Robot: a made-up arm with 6 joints.
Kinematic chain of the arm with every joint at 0, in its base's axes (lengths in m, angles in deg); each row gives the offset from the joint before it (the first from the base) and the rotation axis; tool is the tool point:
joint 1: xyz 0 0 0.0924 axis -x
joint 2: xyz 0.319 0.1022 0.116 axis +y
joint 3: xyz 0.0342 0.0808 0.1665 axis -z
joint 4: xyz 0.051 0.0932 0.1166 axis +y
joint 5: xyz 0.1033 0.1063 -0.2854 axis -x
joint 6: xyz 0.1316 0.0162 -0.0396 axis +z
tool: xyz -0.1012 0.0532 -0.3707
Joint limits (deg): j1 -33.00..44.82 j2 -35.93..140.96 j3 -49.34..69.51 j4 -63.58..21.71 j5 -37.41..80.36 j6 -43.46..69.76
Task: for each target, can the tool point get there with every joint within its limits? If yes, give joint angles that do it. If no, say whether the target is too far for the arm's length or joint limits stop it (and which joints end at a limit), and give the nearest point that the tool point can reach.
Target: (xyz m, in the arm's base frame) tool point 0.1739 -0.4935 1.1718
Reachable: no: joint limits stop it (at a limit: joint 2, joint 3, joint 4, joint 6) | nearest point 0.4012 -0.2641 0.6701 | short by 0.597 m
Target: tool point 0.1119 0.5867 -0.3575
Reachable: yes | joints -23.57 107.80 21.52 -55.36 -26.56 3.26
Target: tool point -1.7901 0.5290 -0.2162
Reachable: no: too far | nearest point -0.3502 0.3268 -0.0982 | short by 1.459 m
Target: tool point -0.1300 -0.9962 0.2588
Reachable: no: joint limits stop it (at a limit: joint 1, joint 3, joint 4, joint 6) | nearest point -0.0017 -0.5805 0.1278 | short by 0.454 m
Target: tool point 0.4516 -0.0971 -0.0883
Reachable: yes | joints -21.49 28.59 39.85 -22.83 51.19 45.38
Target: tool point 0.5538 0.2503 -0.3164
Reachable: yes | joints 19.98 -0.79 34.17 9.72 -6.57 24.87
